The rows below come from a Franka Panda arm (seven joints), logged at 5 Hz.
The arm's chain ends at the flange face. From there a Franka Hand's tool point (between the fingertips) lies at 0.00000 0.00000 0.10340 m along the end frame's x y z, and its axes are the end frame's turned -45 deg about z.
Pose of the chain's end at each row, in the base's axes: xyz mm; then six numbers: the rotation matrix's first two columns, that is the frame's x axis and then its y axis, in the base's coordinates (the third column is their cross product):
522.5 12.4 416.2 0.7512 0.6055 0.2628 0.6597 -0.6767 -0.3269
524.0 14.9 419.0 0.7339 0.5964 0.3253 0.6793 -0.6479 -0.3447
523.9 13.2 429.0 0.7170 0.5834 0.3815 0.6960 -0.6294 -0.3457
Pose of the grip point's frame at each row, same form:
520.4 55.7 322.3 0.0647 0.9067 0.4170 0.9977 -0.0503 -0.0453
524.5 63.9 327.9 0.0386 0.8799 0.4738 0.9993 -0.0364 -0.0137
527.9 66.3 340.4 0.0148 0.8576 0.5142 0.9991 -0.0325 0.0253

